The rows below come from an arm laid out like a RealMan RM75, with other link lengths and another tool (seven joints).
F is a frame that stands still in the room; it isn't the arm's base.
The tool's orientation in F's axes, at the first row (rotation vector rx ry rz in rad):
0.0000 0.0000 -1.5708
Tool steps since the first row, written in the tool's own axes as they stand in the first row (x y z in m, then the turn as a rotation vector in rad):
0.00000 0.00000 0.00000 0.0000 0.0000 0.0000
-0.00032 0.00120 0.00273 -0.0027 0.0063 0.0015
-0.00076 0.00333 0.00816 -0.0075 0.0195 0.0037
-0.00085 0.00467 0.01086 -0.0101 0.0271 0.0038
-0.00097 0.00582 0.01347 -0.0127 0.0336 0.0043
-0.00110 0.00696 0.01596 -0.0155 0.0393 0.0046
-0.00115 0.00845 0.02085 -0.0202 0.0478 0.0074
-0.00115 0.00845 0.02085 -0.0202 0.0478 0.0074
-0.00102 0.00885 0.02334 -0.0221 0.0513 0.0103
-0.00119 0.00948 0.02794 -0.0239 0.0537 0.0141
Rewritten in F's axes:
0.00000 0.00000 0.00000 0.0000 0.0000 0.0000
0.00120 0.00032 0.00273 0.0063 0.0027 0.0015
0.00333 0.00076 0.00816 0.0195 0.0075 0.0037
0.00467 0.00085 0.01086 0.0271 0.0101 0.0038
0.00582 0.00097 0.01347 0.0336 0.0127 0.0043
0.00696 0.00110 0.01596 0.0393 0.0155 0.0046
0.00845 0.00115 0.02085 0.0478 0.0202 0.0074
0.00845 0.00115 0.02085 0.0478 0.0202 0.0074
0.00885 0.00102 0.02334 0.0513 0.0221 0.0103
0.00948 0.00119 0.02794 0.0537 0.0239 0.0141

